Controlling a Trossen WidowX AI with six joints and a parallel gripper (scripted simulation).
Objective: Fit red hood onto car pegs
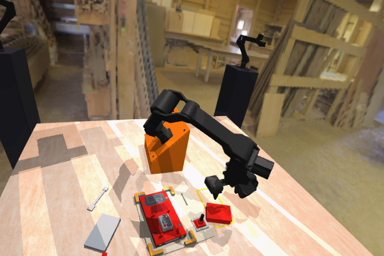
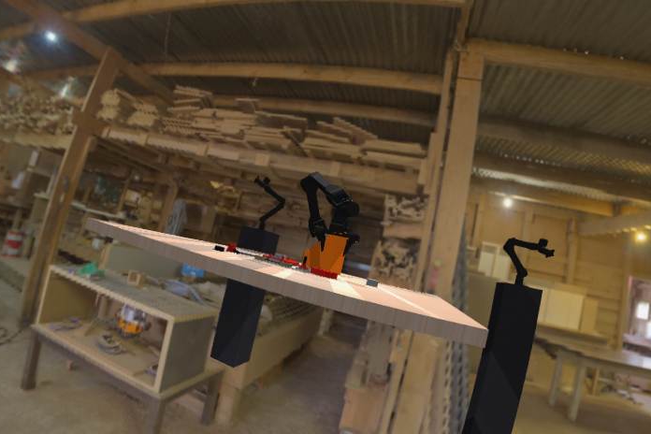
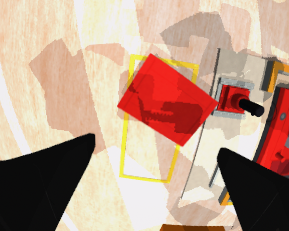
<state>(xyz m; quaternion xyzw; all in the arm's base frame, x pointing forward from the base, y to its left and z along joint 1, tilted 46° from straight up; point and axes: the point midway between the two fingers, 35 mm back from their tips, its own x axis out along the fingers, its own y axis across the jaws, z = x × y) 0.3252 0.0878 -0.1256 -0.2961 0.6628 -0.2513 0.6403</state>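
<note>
My gripper tip is 10 mm short of the red hood, 10 mm to the left of it and 80 mm above it.
</note>
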